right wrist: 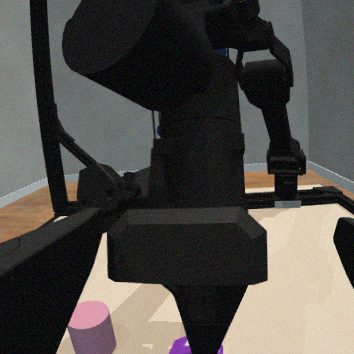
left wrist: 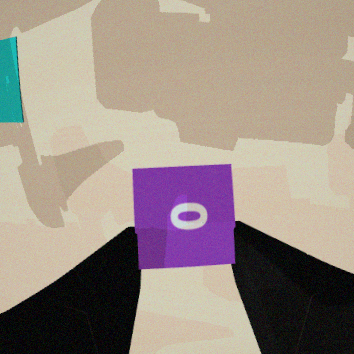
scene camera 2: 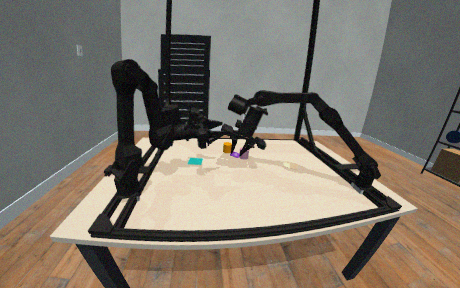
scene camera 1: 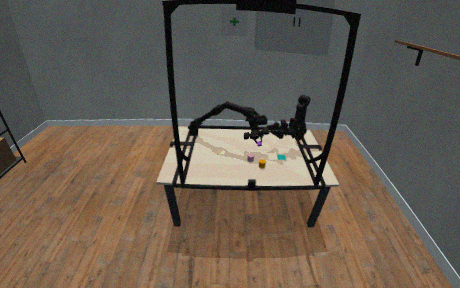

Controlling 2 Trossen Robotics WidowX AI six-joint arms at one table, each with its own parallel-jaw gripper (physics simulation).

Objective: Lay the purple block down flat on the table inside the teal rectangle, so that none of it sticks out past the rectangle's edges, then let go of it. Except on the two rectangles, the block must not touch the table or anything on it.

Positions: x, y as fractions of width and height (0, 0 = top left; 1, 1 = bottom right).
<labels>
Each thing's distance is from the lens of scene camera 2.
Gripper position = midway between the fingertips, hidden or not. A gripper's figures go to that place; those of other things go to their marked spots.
my left gripper (scene camera 2: 0.51, 0.54): 69 cm
my right gripper (scene camera 2: 0.49, 0.44): 63 cm
</labels>
